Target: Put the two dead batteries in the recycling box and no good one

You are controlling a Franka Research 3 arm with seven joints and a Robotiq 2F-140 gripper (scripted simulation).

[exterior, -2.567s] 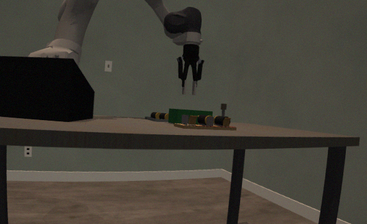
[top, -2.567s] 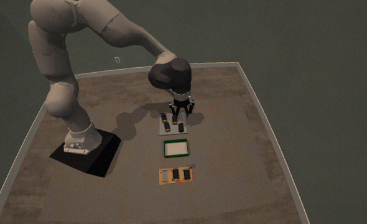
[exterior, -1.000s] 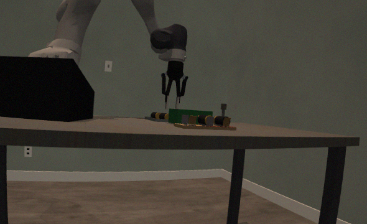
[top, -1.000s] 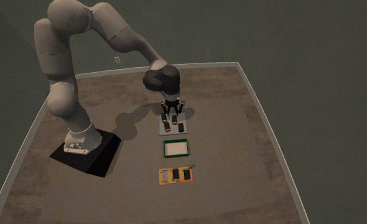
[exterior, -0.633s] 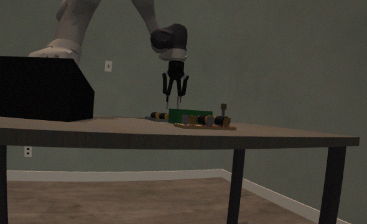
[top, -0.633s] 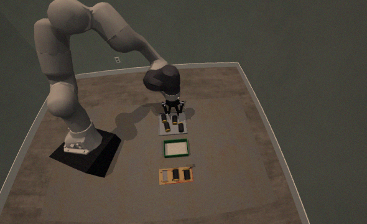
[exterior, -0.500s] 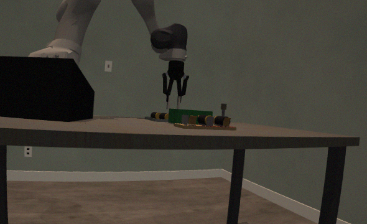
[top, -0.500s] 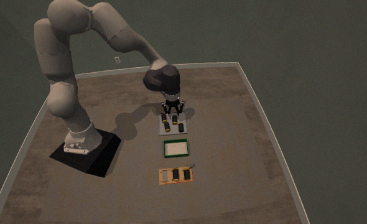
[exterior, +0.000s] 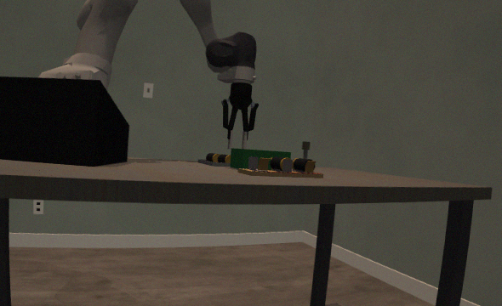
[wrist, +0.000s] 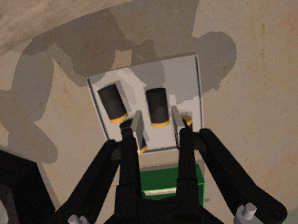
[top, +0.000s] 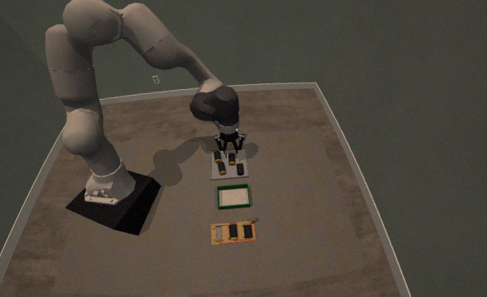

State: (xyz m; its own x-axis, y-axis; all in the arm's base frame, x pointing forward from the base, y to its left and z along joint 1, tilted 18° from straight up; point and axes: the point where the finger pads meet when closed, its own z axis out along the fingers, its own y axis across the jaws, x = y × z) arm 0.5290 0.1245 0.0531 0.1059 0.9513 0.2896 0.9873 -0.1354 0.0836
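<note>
Right now the grey tray is 20 mm behind my hand, 10 mm to the right of it and 80 mm below it. The rest, counted from my hand: holder (40 mm behind, 370 mm to the right, 80 mm below); green recycling box (20 mm behind, 210 mm to the right, 70 mm below); bulb (50 mm ahead, 340 mm to the right, 10 mm below).
</note>
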